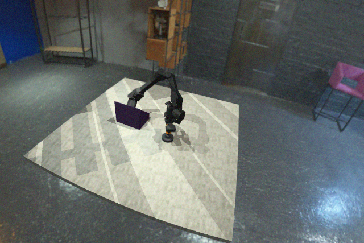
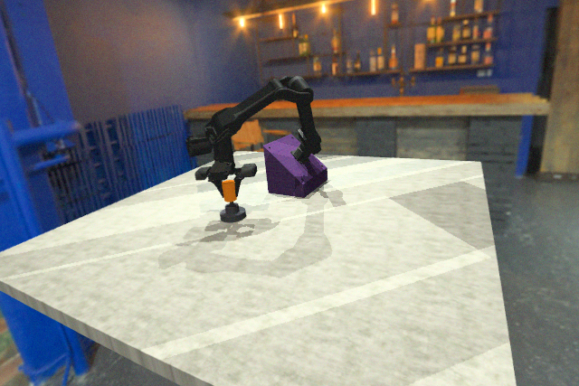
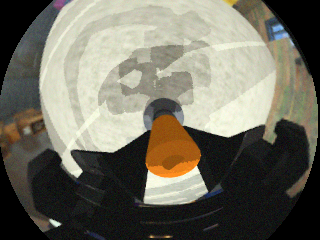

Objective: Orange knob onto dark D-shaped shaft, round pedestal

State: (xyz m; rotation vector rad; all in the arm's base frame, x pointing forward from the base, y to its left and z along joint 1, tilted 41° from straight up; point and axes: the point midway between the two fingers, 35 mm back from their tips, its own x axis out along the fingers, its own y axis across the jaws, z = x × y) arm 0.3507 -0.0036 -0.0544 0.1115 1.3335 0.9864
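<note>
Right now the orange knob is 2 cm above my gripper tip. Round my gripper tip: pedestal 4 cm below.
</note>
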